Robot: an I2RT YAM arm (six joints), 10 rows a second.
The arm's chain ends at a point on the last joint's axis. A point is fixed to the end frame.
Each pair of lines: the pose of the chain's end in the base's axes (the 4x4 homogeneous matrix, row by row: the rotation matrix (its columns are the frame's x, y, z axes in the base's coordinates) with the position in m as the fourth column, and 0 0 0 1 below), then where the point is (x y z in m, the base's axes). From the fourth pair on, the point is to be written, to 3 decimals.
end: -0.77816, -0.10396, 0.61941, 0.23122; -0.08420, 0.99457, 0.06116, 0.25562; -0.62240, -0.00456, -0.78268, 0.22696; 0, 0, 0, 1
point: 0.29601 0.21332 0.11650
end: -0.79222, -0.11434, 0.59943, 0.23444; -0.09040, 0.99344, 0.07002, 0.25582; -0.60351, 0.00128, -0.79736, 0.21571; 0, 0, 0, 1
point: 0.29694 0.21454 0.10356
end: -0.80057, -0.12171, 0.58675, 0.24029; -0.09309, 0.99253, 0.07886, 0.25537; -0.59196, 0.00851, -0.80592, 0.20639; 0, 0, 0, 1
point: 0.30139 0.21517 0.09308
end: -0.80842, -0.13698, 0.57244, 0.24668; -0.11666, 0.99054, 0.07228, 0.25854; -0.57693, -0.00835, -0.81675, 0.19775; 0, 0, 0, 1
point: 0.307 0.217 0.084
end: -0.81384, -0.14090, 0.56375, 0.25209; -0.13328, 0.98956, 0.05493, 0.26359; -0.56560, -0.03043, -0.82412, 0.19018; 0, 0, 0, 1
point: 0.311 0.220 0.077
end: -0.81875, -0.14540, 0.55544, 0.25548; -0.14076, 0.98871, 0.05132, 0.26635; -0.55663, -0.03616, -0.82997, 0.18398; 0, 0, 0, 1
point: 0.313 0.222 0.071
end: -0.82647, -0.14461, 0.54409, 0.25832; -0.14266, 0.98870, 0.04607, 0.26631; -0.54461, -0.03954, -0.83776, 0.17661; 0, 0, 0, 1
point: 0.315 0.221 0.063
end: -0.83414, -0.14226, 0.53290, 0.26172; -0.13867, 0.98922, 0.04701, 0.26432; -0.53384, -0.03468, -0.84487, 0.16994; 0, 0, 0, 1
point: 0.316 0.219 0.055
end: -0.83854, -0.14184, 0.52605, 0.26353; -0.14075, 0.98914, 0.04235, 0.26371; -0.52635, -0.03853, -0.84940, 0.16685; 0, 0, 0, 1
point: 0.317 0.218 0.052
